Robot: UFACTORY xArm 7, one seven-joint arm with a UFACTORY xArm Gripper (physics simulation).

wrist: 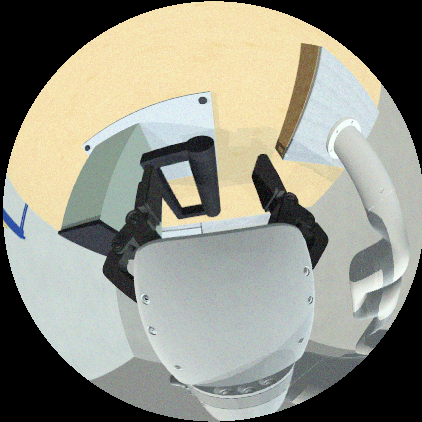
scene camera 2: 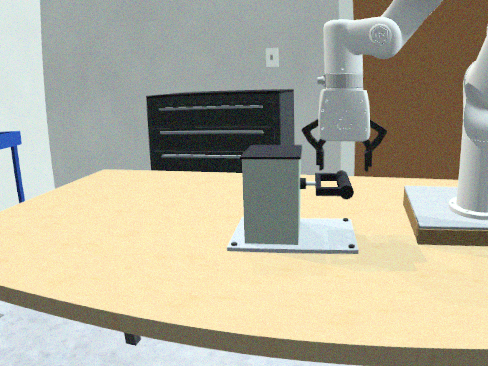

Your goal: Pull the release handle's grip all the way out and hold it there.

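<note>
The release handle is a black frame with a thick round grip bar [scene camera 2: 345, 185] [wrist: 204, 177] at its outer end. It stands out from the right side of a grey-green box [scene camera 2: 271, 200] [wrist: 120, 185] on a short thin rod, part of which shows in the scene view. My gripper [scene camera 2: 343, 167] [wrist: 206, 167] is open and empty. It points down, with its fingertips a little above the handle in the scene view. In the wrist view the grip bar shows between the two fingers, and the left finger overlaps part of the handle's frame.
The box stands on a pale base plate [scene camera 2: 325, 237] [wrist: 175, 112] with dark bolts, on the wooden table [scene camera 2: 150, 260] [wrist: 240, 50]. The arm's base stands on a raised block [scene camera 2: 430, 210] [wrist: 320, 100] at the right. A black drawer cabinet [scene camera 2: 215, 120] stands behind the table.
</note>
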